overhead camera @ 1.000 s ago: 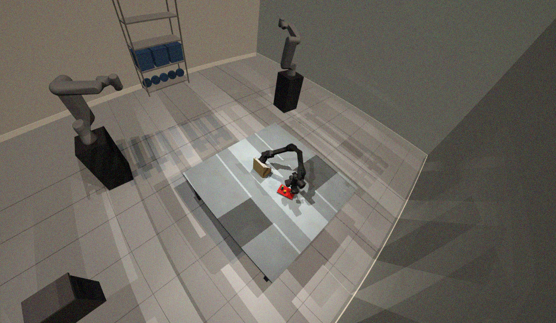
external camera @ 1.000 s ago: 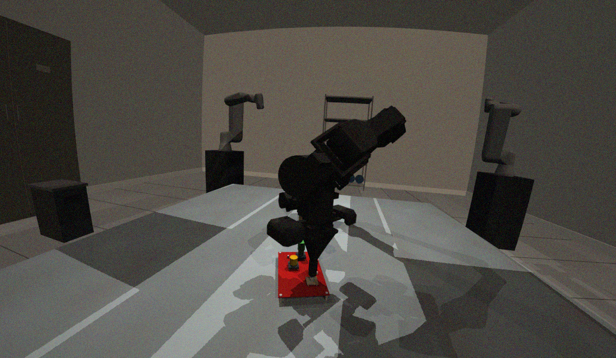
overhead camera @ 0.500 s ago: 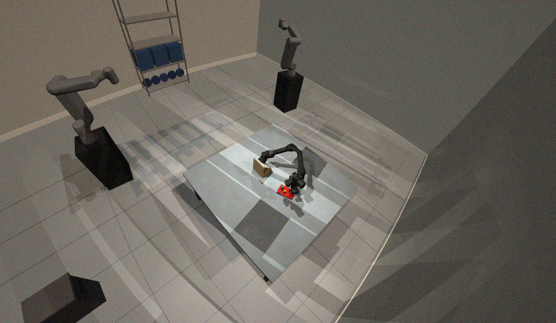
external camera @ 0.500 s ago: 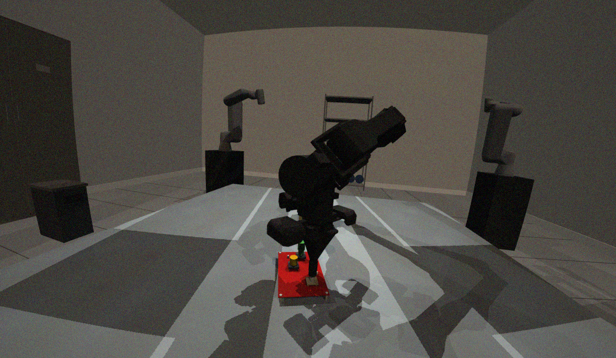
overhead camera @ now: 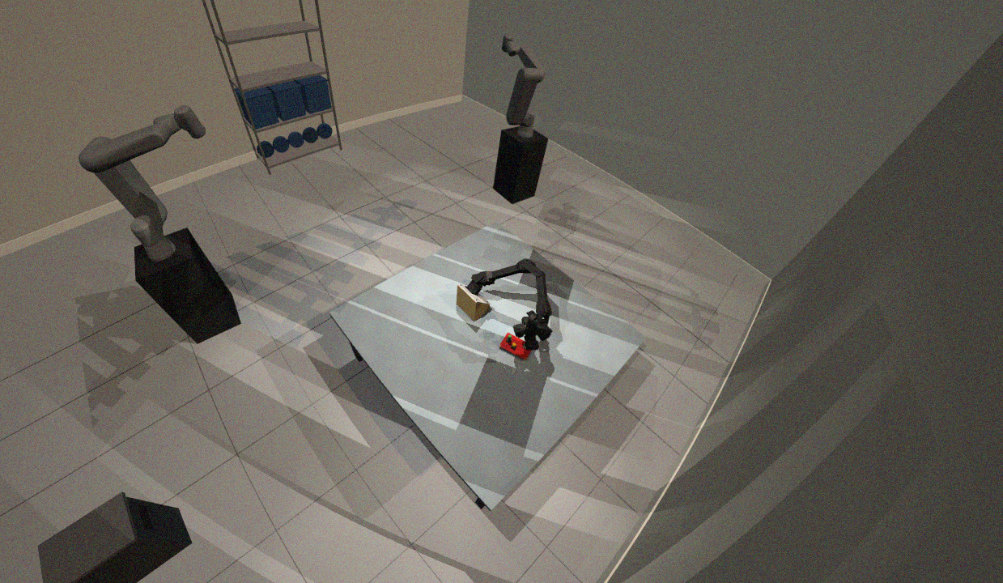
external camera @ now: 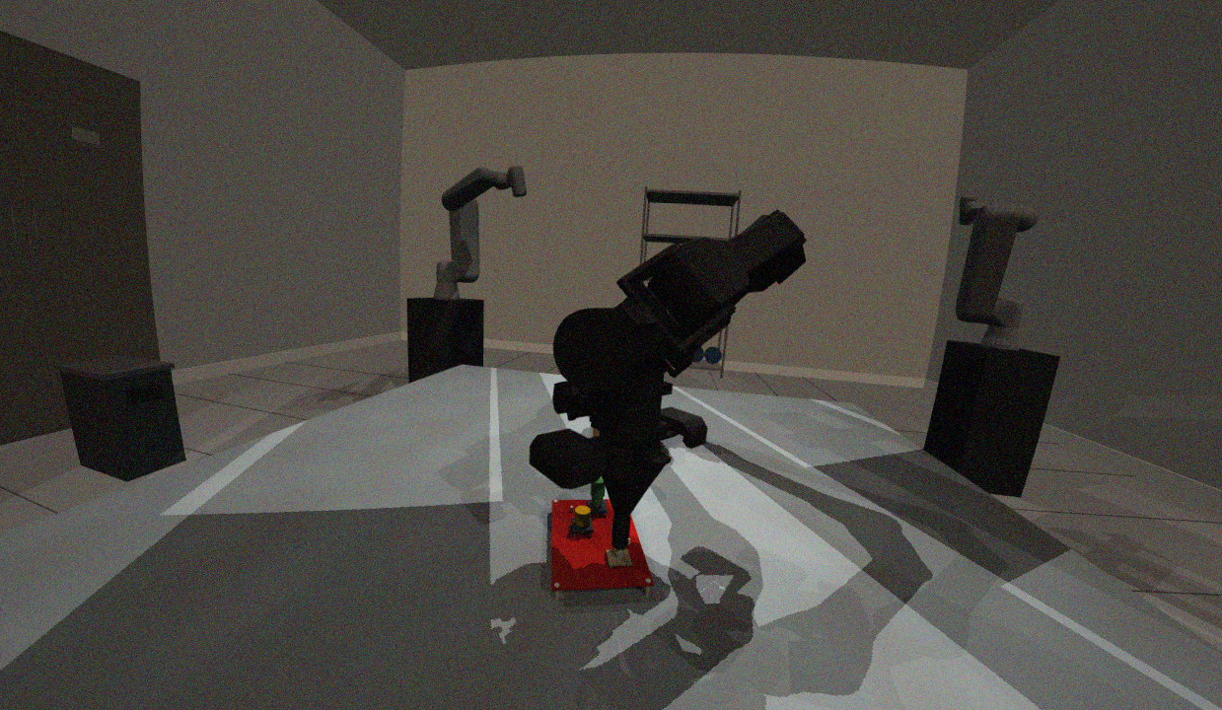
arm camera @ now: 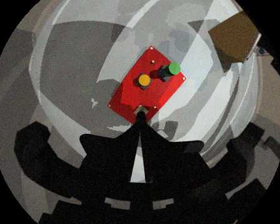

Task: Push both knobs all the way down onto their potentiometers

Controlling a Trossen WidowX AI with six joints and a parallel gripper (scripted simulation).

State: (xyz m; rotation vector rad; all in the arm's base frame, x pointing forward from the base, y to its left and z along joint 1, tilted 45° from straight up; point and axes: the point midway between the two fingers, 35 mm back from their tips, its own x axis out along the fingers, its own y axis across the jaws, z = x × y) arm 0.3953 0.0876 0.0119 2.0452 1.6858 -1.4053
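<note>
Now: gripper tip 2 cm above the black knob. The rest, counted from my gripper tip: green knob 8 cm behind, 5 cm to the right, 2 cm below.
</note>
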